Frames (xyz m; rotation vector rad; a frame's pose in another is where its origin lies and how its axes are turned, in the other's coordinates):
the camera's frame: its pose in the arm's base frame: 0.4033 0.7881 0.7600 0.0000 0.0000 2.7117
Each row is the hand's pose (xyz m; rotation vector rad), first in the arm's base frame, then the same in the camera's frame.
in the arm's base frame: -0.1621 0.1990 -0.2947 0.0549 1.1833 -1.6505
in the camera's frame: 0.2684 0.7711 -1.0547 -1.1504 -0.1958 1.5592
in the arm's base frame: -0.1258 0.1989 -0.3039 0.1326 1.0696 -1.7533
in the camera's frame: 0.2354 0.7561 -1.0639 -1.0345 -0.0950 1.5268
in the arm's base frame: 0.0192 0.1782 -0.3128 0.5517 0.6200 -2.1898
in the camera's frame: 0.0950 0.7145 -1.0728 -0.6198 0.3485 1.2288
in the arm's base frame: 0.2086 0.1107 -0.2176 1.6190 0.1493 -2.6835
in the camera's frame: -0.1053 0.6969 -0.9776 -0.3315 1.0461 0.3904
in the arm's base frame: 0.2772 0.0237 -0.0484 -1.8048 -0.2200 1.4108
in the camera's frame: -0.2040 0.7474 -0.8084 -0.5442 1.5570 -0.6382
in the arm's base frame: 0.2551 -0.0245 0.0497 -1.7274 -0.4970 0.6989
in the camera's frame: -0.2040 0.8004 -0.7103 -0.9151 1.6948 -1.2409
